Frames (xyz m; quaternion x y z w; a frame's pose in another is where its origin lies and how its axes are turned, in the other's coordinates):
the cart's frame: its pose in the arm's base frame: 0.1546 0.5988 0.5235 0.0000 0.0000 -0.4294 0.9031
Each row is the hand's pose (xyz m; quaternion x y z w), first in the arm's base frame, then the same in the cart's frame.
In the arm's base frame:
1: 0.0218 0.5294 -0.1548 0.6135 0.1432 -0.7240 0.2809
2: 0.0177 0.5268 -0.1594 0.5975 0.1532 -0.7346 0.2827
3: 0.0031 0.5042 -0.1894 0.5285 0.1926 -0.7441 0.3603
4: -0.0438 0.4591 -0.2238 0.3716 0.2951 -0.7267 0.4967
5: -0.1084 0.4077 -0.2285 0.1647 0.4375 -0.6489 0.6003
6: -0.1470 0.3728 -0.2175 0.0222 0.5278 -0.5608 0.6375
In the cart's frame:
1: -0.0300 -0.1468 -0.6783 0.4926 0.3928 -0.5332 0.5646
2: -0.0306 -0.1516 -0.6829 0.4738 0.3949 -0.5420 0.5707
3: -0.0223 -0.1772 -0.7129 0.3946 0.4009 -0.5173 0.6449
4: -0.0169 -0.2421 -0.7473 0.2089 0.4261 -0.4430 0.7606
5: -0.0178 -0.3246 -0.7520 -0.0391 0.4658 -0.3283 0.8208
6: -0.0151 -0.3766 -0.7410 -0.2066 0.4862 -0.2327 0.8166

